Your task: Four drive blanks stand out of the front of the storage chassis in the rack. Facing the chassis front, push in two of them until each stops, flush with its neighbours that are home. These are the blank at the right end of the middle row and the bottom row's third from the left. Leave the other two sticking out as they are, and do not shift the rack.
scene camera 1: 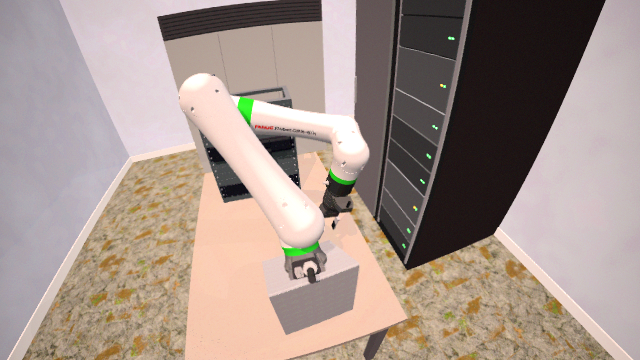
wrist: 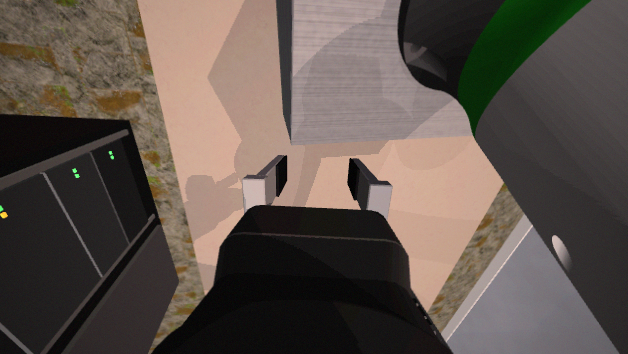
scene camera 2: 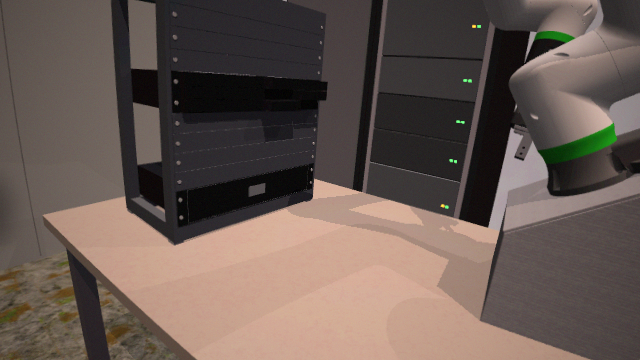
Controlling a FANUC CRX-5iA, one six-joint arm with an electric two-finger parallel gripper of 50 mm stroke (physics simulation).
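Pixels of known places: gripper, fingertip midpoint: (scene camera 1: 326, 228) (wrist: 317, 169) (scene camera 2: 519, 158); arm's base at its link origin: (scene camera 1: 306, 263) (scene camera 2: 591, 180).
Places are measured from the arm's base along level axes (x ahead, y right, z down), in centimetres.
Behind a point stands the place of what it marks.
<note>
The rack (scene camera 1: 286, 95) @(y 1.5, x 80.7, z -33.1 cm) (scene camera 2: 166, 150) @(y -46.6, x 72.2, z 4.0 cm) stands upright at the far end of the table. Its storage chassis (scene camera 2: 220, 93) @(y -34.3, x 69.9, z -8.7 cm) is the black unit between grey panels in the scene camera 2 view. Dark blanks jut from the right part of its front; the rows and single blanks are too dark to tell apart. In the scene camera 1 view the arm covers much of the rack front. My gripper (scene camera 1: 335, 223) @(y 9.7, x 15.0, z 0.2 cm) (wrist: 317, 169) @(y 9.7, x 15.0, z 0.2 cm) is open and empty, above the table and well away from the chassis. One finger shows in the scene camera 2 view. The wrist view does not show the chassis.
A grey pedestal block (scene camera 1: 320, 305) @(y 2.8, x -11.0, z 11.1 cm) (scene camera 2: 565, 270) @(y -15.0, x -0.5, z 12.6 cm) (wrist: 340, 115) @(y 6.9, x 11.1, z 6.1 cm) carries the arm on the table (scene camera 1: 225, 280) @(y -38.7, x 14.6, z 27.2 cm) (scene camera 2: 300, 280) @(y -33.0, x 41.4, z 27.1 cm). A tall server cabinet (scene camera 1: 500, 125) (scene camera 2: 425, 110) (wrist: 55, 220) stands beside the table. A black unit with a grey label (scene camera 2: 220, 200) @(y -33.6, x 71.5, z 18.3 cm) sits low in the rack.
</note>
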